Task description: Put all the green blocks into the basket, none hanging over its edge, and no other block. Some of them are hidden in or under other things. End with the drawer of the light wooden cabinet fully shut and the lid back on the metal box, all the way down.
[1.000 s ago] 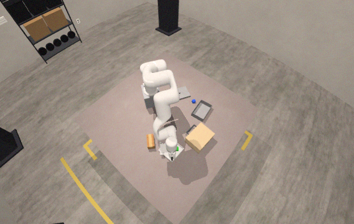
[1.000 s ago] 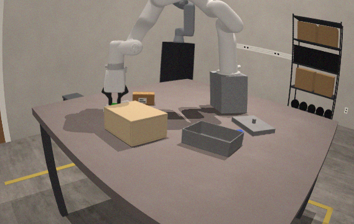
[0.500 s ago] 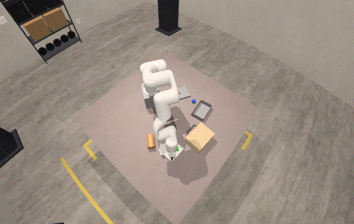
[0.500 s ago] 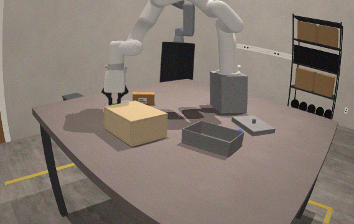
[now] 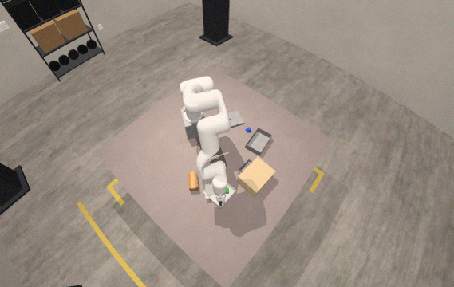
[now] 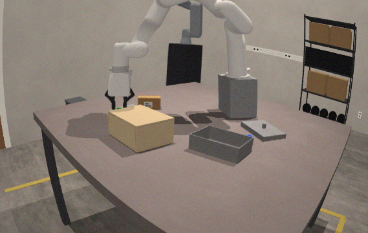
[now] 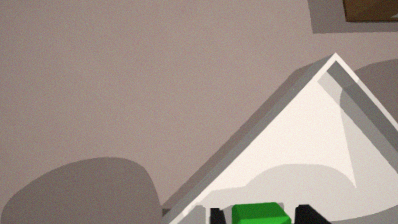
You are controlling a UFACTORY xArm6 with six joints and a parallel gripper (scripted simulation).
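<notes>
My hand is 30 mm past the white basket, 30 mm to the right of it and 30 mm above it. Round my hand: metal box: 70 mm behind, 490 mm to the left, 20 mm below; light wooden cabinet: 70 mm ahead, 250 mm to the left; blue block: 200 mm behind, 530 mm to the left, 30 mm below.
</notes>
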